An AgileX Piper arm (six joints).
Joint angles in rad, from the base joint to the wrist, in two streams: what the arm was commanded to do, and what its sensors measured. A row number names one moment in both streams.
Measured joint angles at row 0:
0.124 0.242 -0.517 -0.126 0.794 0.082
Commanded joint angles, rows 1 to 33:
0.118 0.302 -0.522 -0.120 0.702 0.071
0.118 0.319 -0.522 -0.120 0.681 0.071
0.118 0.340 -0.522 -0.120 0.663 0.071
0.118 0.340 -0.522 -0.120 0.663 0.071
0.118 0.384 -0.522 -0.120 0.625 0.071
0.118 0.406 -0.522 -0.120 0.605 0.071
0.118 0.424 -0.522 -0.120 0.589 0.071
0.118 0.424 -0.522 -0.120 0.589 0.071
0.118 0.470 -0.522 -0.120 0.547 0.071
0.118 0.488 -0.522 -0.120 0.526 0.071
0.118 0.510 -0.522 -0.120 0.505 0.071
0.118 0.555 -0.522 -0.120 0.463 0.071
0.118 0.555 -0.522 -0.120 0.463 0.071
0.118 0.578 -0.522 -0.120 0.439 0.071
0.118 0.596 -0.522 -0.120 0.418 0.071
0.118 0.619 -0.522 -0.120 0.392 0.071
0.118 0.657 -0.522 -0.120 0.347 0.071
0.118 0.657 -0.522 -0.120 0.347 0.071
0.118 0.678 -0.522 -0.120 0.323 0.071
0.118 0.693 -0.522 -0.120 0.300 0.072
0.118 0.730 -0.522 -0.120 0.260 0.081
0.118 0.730 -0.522 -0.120 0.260 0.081
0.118 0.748 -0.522 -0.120 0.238 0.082
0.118 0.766 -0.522 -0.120 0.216 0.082
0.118 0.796 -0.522 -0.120 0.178 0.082
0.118 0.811 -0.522 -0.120 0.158 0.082
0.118 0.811 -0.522 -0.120 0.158 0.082
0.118 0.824 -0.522 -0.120 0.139 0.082
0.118 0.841 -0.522 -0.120 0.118 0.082
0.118 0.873 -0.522 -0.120 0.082 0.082
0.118 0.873 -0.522 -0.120 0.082 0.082
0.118 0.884 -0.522 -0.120 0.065 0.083
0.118 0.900 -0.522 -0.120 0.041 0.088
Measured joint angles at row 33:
0.124 0.870 -0.517 -0.119 0.110 0.083
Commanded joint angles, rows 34 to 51:
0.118 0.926 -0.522 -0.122 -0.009 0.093
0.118 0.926 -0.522 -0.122 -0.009 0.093
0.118 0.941 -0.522 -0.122 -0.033 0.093
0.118 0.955 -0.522 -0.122 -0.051 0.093
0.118 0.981 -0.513 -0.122 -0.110 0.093
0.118 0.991 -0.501 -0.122 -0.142 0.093
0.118 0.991 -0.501 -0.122 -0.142 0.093
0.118 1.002 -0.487 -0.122 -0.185 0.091
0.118 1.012 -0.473 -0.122 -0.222 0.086
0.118 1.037 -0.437 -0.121 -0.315 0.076
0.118 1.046 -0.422 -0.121 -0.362 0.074
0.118 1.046 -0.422 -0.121 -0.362 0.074
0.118 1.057 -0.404 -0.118 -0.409 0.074
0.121 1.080 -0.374 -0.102 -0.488 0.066
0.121 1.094 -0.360 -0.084 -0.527 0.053
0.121 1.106 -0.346 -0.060 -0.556 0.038
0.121 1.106 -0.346 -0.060 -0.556 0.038
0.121 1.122 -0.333 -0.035 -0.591 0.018
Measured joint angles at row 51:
0.124 1.095 -0.363 -0.084 -0.479 0.068
